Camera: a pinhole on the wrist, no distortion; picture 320 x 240 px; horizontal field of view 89.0 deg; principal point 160.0 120.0 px. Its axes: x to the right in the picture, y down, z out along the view. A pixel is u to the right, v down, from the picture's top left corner.
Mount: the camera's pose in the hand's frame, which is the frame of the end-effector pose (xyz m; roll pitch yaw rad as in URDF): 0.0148 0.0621 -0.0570 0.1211 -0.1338 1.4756
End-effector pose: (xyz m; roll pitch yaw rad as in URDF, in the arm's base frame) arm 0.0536 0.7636 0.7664 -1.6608 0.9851 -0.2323
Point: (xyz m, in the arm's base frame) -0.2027 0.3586 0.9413
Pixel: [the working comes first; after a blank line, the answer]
In the camera's frame: -0.0637 0.1984 -0.4132

behind the camera
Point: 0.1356 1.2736 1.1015
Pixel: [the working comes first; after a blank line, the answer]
In the camera's frame: -0.2136 0.3577 0.5509

96.9 225.7
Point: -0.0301 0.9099 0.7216
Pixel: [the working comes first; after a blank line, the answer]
In the camera's frame: 0.0680 0.0672 0.1762

222.8 182.1
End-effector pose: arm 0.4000 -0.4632 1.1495 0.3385 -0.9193 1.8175
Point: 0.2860 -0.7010 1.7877
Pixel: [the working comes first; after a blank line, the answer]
In the camera's frame: 0.3792 -0.2820 0.5096

281.2 29.9
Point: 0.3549 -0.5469 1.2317
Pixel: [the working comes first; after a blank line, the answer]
In the camera's frame: 0.0519 0.0109 0.1292

225.4 133.7
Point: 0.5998 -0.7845 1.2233
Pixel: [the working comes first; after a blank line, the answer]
In the camera's frame: -0.0221 0.2169 0.3911

150.8 210.3
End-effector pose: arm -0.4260 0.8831 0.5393 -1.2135 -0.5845 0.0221
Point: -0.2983 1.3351 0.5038
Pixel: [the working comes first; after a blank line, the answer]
In the camera's frame: 0.2576 -0.0116 0.4145

261.2 115.4
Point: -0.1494 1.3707 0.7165
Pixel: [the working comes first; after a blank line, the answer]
In the camera's frame: 0.2124 -0.2498 0.5141

227.3 40.9
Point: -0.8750 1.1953 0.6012
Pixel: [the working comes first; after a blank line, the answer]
In the camera's frame: -0.1945 0.3833 0.4494

outside the picture
